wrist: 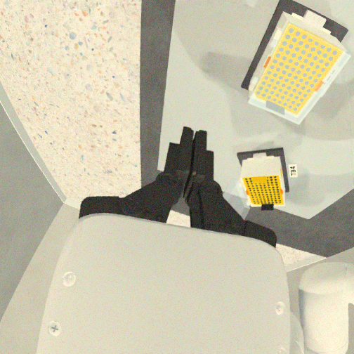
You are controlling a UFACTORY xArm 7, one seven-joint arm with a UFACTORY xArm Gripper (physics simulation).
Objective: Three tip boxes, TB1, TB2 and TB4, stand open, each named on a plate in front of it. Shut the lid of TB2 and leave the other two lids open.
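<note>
My gripper [190, 143] is shut and empty, its black fingertips together, to the left of both boxes in view. A large-looking tip box [297, 70] stands at the upper right on a dark base. Its clear lid lies down over the yellow tip rack, whose holes look pale and grey through it. Its name plate does not show. A second box [263, 182], right of and below the fingertips, has the plate TB4 [293, 170] beside it. Its yellow rack shows bright with dark holes, and its clear lid [237, 199] stands open at its left side. A third box does not show.
The boxes stand on a pale grey surface [200, 95] with a dark border [154, 75]. Beyond it at the left is a speckled surface [75, 85]. A white rounded body [324, 310] is at the lower right. The pale gripper housing hides the lower middle.
</note>
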